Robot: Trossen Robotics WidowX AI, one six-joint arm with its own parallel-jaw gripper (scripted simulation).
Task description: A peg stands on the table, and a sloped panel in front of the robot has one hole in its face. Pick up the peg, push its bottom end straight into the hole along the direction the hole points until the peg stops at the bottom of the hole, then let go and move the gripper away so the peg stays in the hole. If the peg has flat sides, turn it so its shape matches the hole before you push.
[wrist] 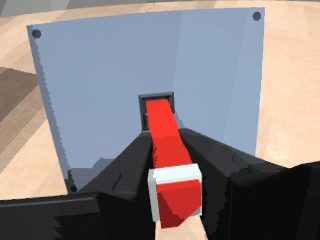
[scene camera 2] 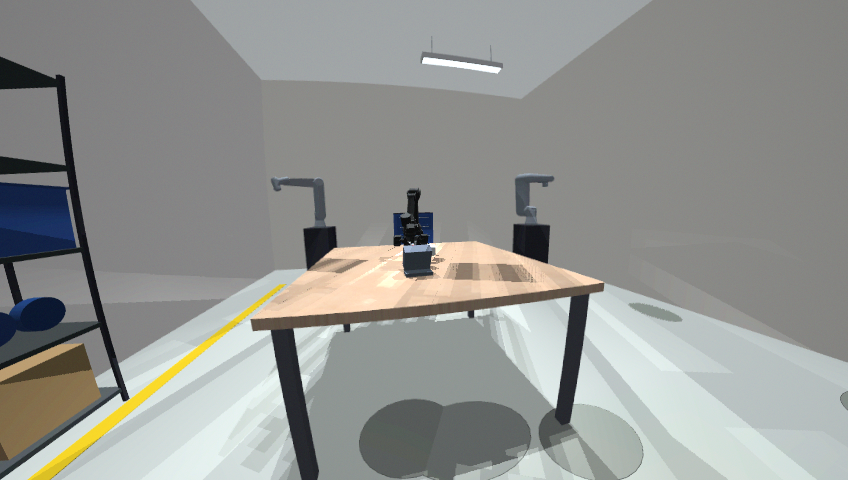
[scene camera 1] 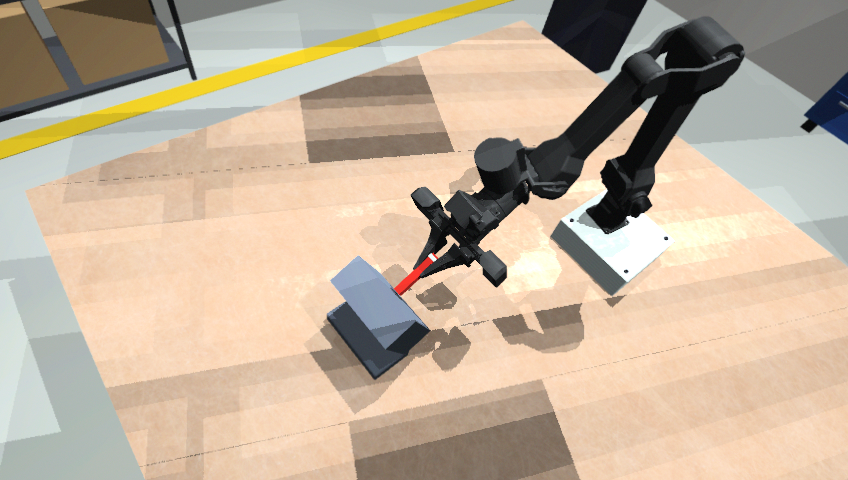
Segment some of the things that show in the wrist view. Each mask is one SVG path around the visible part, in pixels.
My gripper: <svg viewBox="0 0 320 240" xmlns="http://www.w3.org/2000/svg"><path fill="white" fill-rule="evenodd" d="M151 132L141 132L137 139L132 141L104 171L93 177L91 183L88 183L84 188L76 191L76 193L61 196L33 197L33 199L32 197L24 197L24 199L0 200L0 240L156 240L156 221L153 221L151 193L149 193L148 184L149 169L153 169ZM177 129L181 143L187 149L189 159L191 159L192 164L197 164L197 168L199 168L201 173L203 215L199 216L208 240L320 240L320 160L293 165L291 168L284 168L281 165L272 163L272 161L237 151L236 148L229 147L229 145L220 143L220 141L211 139L211 137L201 135L201 133L192 131L192 129Z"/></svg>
A red square peg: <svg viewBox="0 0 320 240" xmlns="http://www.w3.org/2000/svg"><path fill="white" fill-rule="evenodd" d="M145 101L145 107L147 107L148 129L152 137L153 169L149 169L148 184L149 193L151 193L153 221L160 221L160 228L177 228L189 216L203 215L201 173L199 168L197 168L197 164L192 164L187 149L181 143L179 132L177 132L179 128L177 128L175 117L172 115L167 99Z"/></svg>
